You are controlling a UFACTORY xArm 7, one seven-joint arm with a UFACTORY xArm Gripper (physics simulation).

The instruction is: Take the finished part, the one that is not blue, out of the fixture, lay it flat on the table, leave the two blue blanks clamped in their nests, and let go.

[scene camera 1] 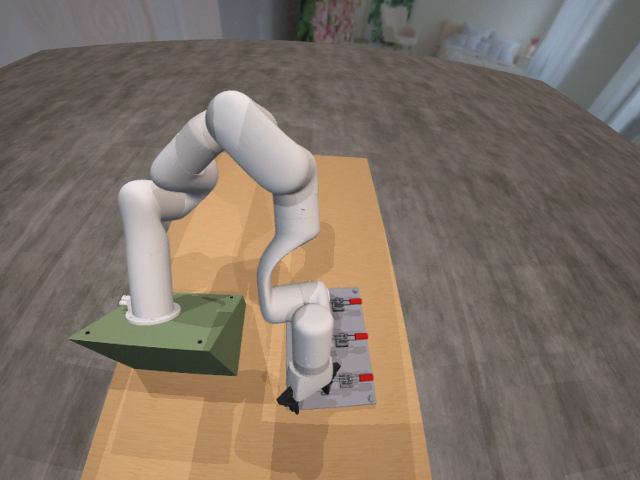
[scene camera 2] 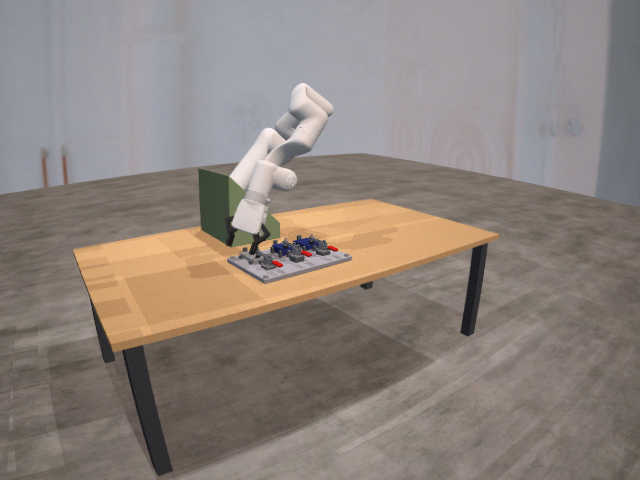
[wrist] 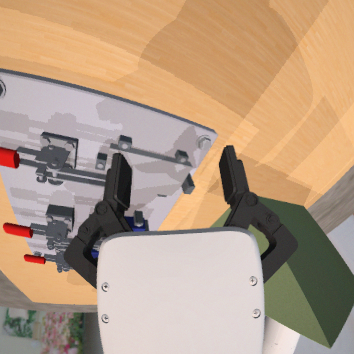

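Seen in the pictures: gripper, fingertip midpoint: point(scene camera 1: 309, 399) point(scene camera 2: 239, 250) point(wrist: 173, 157); arm's base, link origin: point(scene camera 1: 154, 314).
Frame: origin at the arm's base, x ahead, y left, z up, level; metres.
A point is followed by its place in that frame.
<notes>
The finished part point(wrist: 167, 172) @(x 0.369, y -0.118, z -0.140 m), a pale grey flat plate, sits among small dark stops in the end nest of the grey fixture point(scene camera 1: 361, 356) @(x 0.530, y -0.034, z -0.156 m) point(scene camera 2: 310, 265) @(x 0.538, y 0.020, z -0.156 m) point(wrist: 30, 100) @(x 0.514, y -0.143, z -0.156 m). The end clamp's bar point(wrist: 85, 176) @(x 0.449, y -0.107, z -0.118 m) runs towards it; its tip is hidden behind a finger. My gripper point(scene camera 1: 311, 400) @(x 0.385, y -0.152, z -0.117 m) point(scene camera 2: 241, 248) @(x 0.385, y -0.152, z -0.117 m) point(wrist: 173, 157) @(x 0.385, y -0.152, z -0.117 m) is open and empty, low at this nest. One finger is above the fixture by the clamp bar, the other outside the fixture's edge. Two blue blanks, the middle one point(scene camera 2: 282, 248) point(wrist: 136, 223) and the far one point(scene camera 2: 307, 242) @(x 0.386, y 0.111, z -0.135 m), sit in the other nests, partly hidden in the wrist view.
Red clamp handles, the end one point(scene camera 1: 366, 377) @(x 0.532, y -0.096, z -0.125 m) point(scene camera 2: 277, 263) @(x 0.540, y -0.101, z -0.124 m) point(wrist: 9, 157) @(x 0.518, y -0.102, z -0.124 m), the middle one point(scene camera 1: 361, 336) @(x 0.524, y 0.012, z -0.115 m) point(scene camera 2: 306, 253) @(x 0.532, y 0.009, z -0.115 m) point(wrist: 18, 230) @(x 0.521, y 0.007, z -0.115 m) and the far one point(scene camera 1: 355, 301) @(x 0.515, y 0.121, z -0.120 m) point(scene camera 2: 332, 248) @(x 0.523, y 0.117, z -0.121 m) point(wrist: 34, 259) @(x 0.515, y 0.116, z -0.121 m), line one side. The green arm base point(scene camera 1: 222, 330) @(x 0.187, y -0.035, z 0.033 m) point(scene camera 2: 214, 206) @(x 0.051, y -0.100, z -0.040 m) point(wrist: 300, 250) @(x 0.116, y -0.098, z -0.042 m) stands on the wooden table point(scene camera 1: 351, 206) @(x 0.544, y 0.579, z -0.171 m) point(scene camera 2: 180, 304) @(x 0.569, y -0.427, z -0.171 m).
</notes>
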